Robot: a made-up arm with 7 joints. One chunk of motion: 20 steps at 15 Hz.
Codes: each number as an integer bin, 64 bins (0 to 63) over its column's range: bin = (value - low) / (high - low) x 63, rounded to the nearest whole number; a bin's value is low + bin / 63 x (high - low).
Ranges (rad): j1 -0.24..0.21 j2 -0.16..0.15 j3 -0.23..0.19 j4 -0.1..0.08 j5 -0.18..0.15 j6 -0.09..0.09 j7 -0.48..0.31
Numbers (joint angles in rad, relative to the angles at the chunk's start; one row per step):
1: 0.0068 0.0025 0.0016 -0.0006 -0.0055 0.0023 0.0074
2: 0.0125 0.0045 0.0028 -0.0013 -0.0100 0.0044 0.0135
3: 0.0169 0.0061 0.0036 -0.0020 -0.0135 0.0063 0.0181
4: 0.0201 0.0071 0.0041 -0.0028 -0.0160 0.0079 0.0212
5: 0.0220 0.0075 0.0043 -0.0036 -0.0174 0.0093 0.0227
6: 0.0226 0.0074 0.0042 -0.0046 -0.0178 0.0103 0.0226
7: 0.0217 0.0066 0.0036 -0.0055 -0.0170 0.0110 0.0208
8: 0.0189 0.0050 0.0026 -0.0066 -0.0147 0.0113 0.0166
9: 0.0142 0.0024 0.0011 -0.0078 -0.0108 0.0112 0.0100
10: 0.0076 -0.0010 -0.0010 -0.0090 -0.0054 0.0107 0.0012
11: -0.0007 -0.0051 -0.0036 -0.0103 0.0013 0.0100 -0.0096
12: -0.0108 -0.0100 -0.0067 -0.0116 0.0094 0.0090 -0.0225
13: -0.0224 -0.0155 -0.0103 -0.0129 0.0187 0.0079 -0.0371
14: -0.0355 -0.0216 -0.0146 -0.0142 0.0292 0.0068 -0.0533
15: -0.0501 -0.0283 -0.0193 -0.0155 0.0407 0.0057 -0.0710
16: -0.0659 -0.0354 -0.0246 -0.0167 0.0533 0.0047 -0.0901
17: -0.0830 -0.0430 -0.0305 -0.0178 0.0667 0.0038 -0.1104
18: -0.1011 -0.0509 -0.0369 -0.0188 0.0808 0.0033 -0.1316
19: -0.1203 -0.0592 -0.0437 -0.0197 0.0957 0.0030 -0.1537
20: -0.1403 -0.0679 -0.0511 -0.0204 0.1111 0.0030 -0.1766
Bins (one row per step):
1: 35 33 35 35 33 32 39
2: 35 33 35 35 32 33 39
3: 36 34 35 34 32 34 40
4: 36 34 35 34 31 34 40
5: 37 34 35 34 31 35 40
6: 37 34 35 33 31 35 40
7: 37 34 35 33 31 35 40
8: 36 34 35 33 32 35 40
9: 36 33 35 32 32 35 39
10: 35 32 34 32 33 35 38
11: 34 31 34 31 35 35 38
12: 32 30 33 31 36 35 36
13: 30 29 33 30 38 34 35
14: 29 28 32 30 40 34 34
15: 27 27 32 30 42 33 33
16: 24 25 31 29 45 33 31
17: 22 24 30 29 47 33 29
18: 19 22 29 28 50 33 28
19: 17 20 28 28 53 33 26
20: 14 19 27 28 56 33 24

